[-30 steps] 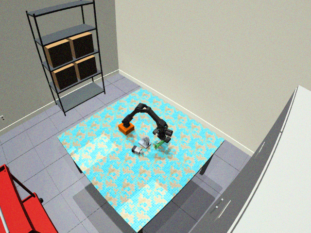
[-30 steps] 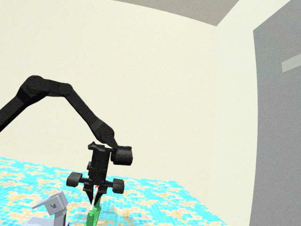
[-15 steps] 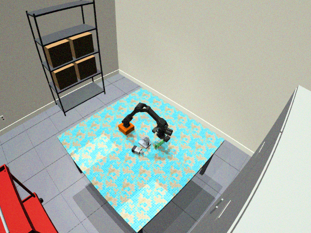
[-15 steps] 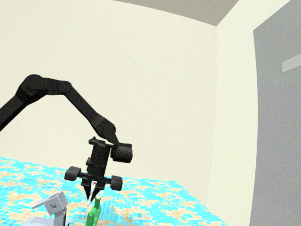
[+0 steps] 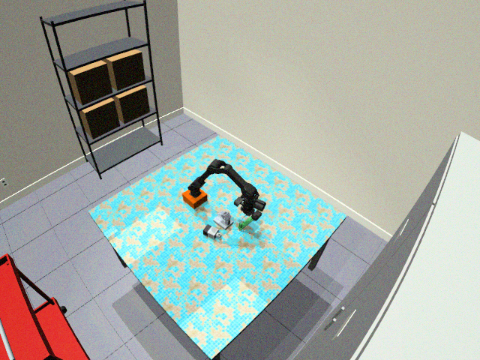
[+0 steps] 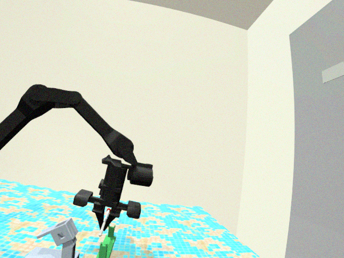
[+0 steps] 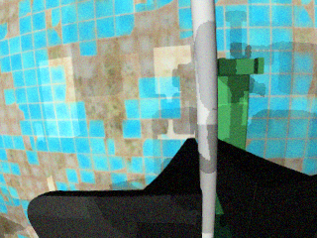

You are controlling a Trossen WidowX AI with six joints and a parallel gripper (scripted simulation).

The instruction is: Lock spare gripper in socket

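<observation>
My gripper tip is now 2 cm to the left of the green rest, 2 cm short of it and 2 cm above it. Also, from my gripper tip: grey mount 11 cm to the right, 9 cm behind, 1 cm above; then spare gripper 23 cm to the right, 9 cm behind, 2 cm below.
</observation>
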